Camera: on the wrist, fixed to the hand. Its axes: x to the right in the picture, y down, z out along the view.
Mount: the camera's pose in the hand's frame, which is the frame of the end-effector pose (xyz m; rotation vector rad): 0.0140 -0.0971 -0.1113 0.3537 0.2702 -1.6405
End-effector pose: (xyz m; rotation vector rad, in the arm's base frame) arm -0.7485 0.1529 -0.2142 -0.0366 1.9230 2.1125
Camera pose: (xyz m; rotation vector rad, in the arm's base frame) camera -0.7591 0.0536 -0.3239 -1.3195 1.3320 0.6509
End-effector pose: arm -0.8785 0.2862 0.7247 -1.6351 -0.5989 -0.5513
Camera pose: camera -0.9344 0.1885 0.8214 -0.3985 -1.6645 -1.6529
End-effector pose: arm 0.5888 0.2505 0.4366 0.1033 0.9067 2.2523
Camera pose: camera 0.5995 0.2446 0.2887 -0.5907 0.9336 0.5789
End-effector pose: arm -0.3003 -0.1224 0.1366 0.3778 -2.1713 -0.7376
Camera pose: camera -0.2214 -0.2479 0.1422 2.3732 -1.3241 -0.9545
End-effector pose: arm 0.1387 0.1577 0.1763 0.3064 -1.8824 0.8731
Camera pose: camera 0.2624 0.1678 0.2577 1.5418 -0.6907 0.0302
